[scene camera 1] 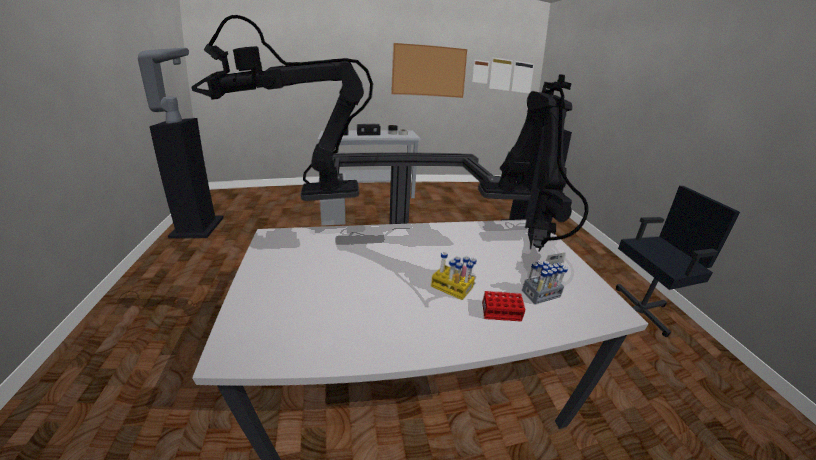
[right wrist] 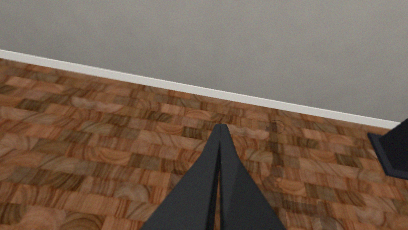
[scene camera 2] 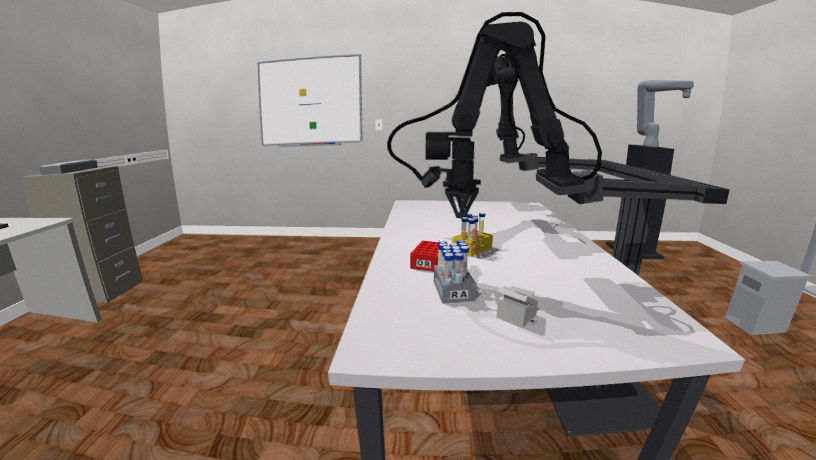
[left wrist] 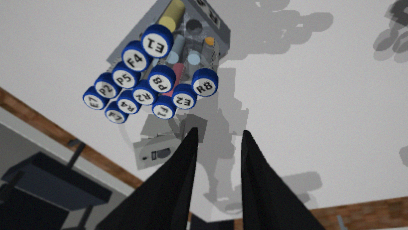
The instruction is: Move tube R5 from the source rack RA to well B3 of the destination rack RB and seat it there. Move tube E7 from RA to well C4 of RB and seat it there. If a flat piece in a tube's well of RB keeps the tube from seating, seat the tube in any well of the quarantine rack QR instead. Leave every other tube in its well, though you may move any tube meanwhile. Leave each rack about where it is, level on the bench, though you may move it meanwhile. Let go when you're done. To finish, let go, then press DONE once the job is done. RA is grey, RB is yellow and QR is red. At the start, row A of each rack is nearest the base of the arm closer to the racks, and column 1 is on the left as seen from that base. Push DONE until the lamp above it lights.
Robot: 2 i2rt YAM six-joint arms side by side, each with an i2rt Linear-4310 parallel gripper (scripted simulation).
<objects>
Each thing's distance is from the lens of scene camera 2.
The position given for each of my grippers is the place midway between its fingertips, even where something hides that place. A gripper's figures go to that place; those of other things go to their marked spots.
my left gripper (scene camera 2: 461,217): 94 cm
grey rack RA (scene camera 2: 465,292): 87 cm
red rack QR (scene camera 2: 424,257): 103 cm
The marked spots on the red rack QR and the grey rack RA are 22 cm apart.
</objects>
